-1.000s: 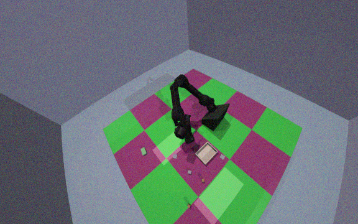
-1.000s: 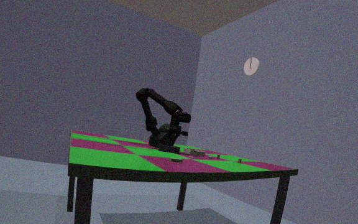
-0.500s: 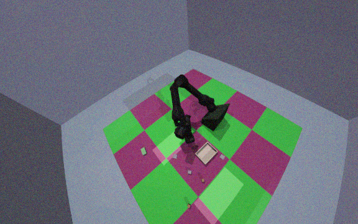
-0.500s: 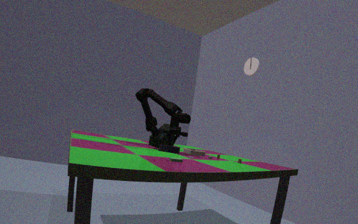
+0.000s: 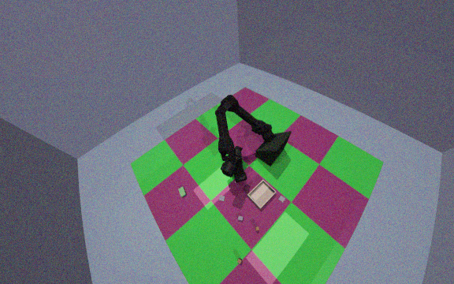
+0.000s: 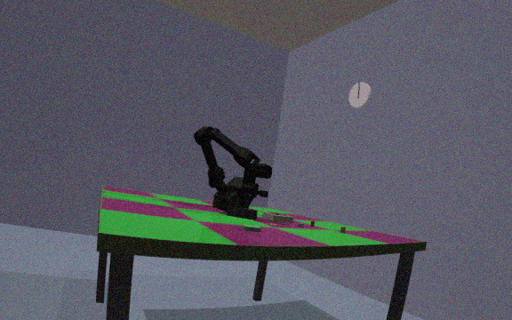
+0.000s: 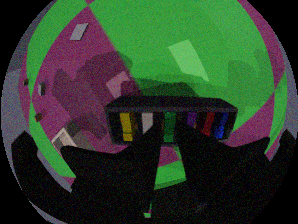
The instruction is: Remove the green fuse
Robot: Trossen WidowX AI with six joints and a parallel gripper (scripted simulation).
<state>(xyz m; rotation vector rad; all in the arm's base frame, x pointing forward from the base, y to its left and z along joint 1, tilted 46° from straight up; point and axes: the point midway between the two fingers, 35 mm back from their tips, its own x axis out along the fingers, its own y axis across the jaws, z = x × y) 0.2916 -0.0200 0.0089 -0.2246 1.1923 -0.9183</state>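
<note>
My gripper tip is 190 mm to the right of the tray and 30 mm above it. Also, from my gripper tip: green fuse 10 mm below; pale green block 330 mm ahead, 160 mm to the right, 30 mm below.
</note>
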